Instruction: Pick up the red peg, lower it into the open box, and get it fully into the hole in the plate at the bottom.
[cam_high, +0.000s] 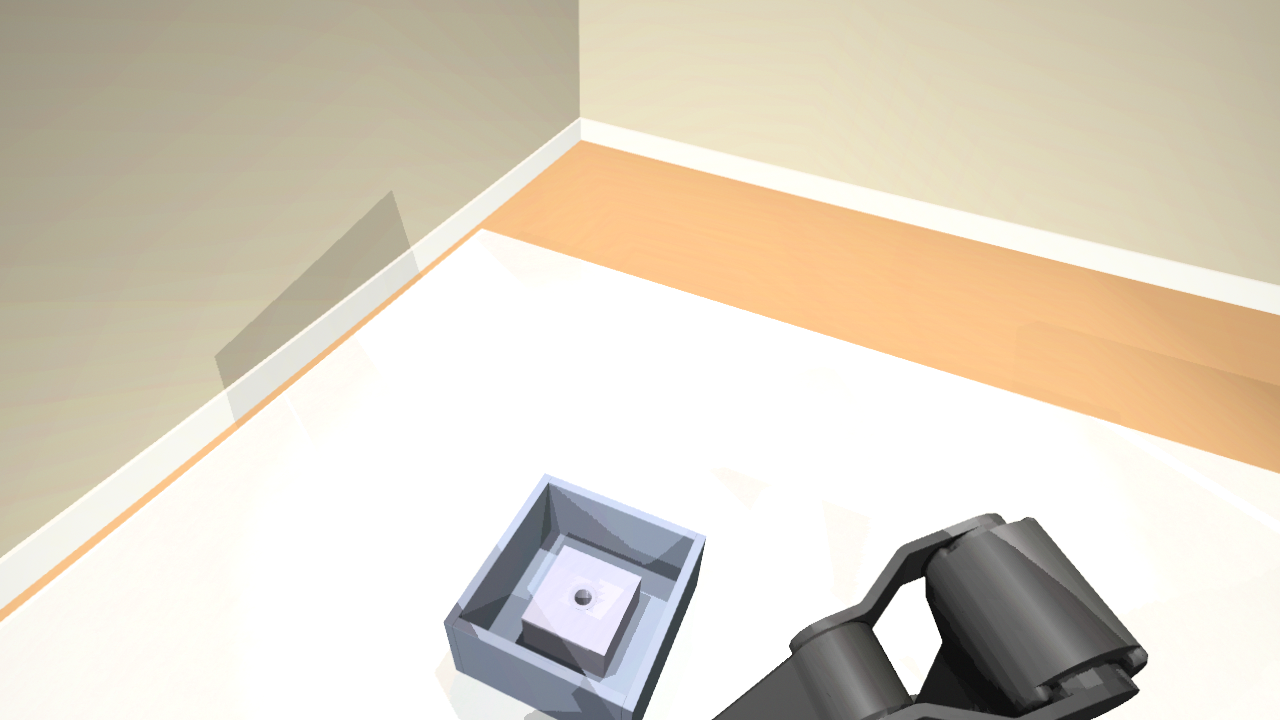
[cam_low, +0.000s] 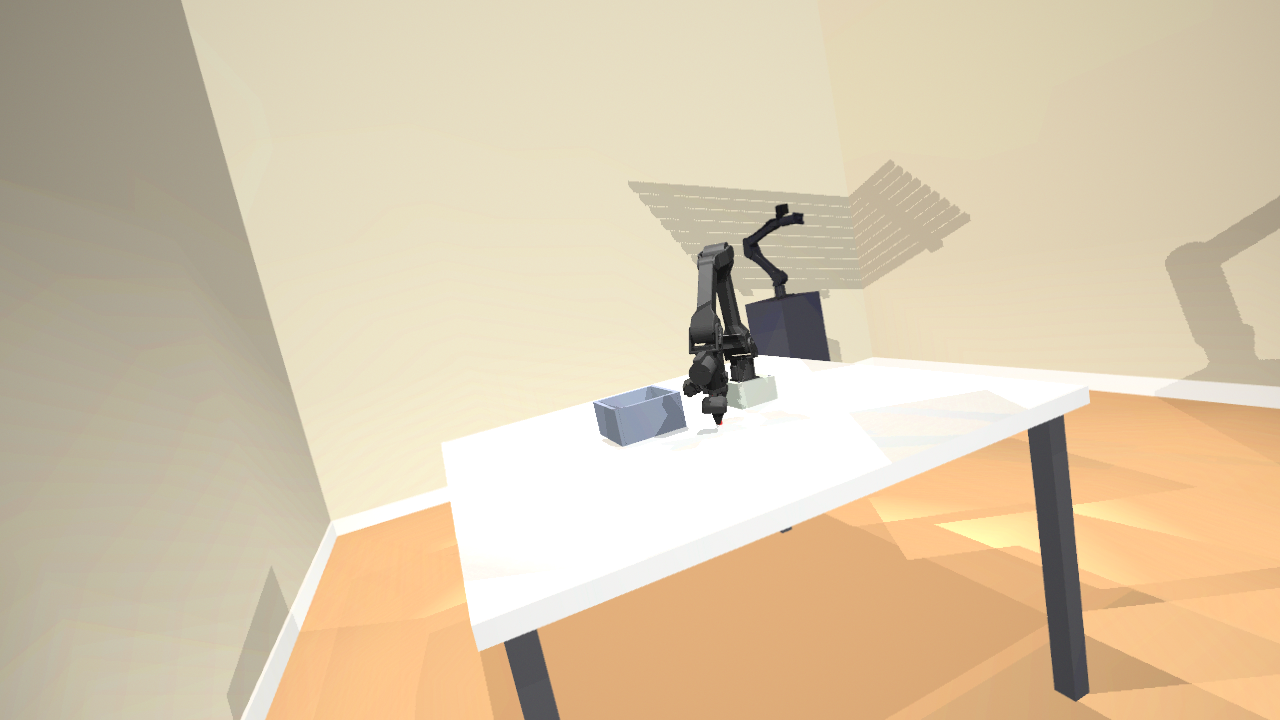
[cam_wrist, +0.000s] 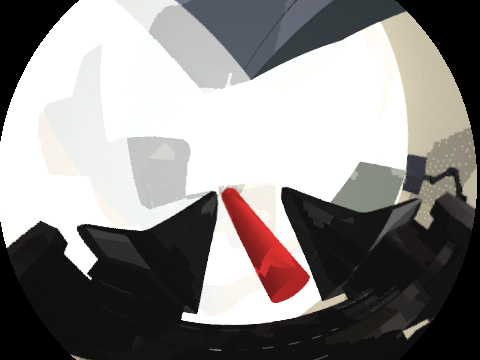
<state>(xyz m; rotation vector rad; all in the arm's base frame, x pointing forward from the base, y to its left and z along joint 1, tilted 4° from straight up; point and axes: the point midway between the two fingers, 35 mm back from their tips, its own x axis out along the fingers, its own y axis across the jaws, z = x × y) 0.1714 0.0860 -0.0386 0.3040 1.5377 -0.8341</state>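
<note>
The pale plate is 14 cm ahead of my gripper tip, 18 cm to the right of it and 3 cm above it. From my gripper tip the other things lie so: grey-blue box 14 cm ahead, 18 cm to the right, 2 cm above; then red peg 1 cm ahead, 1 cm to the left, 3 cm above.
</note>
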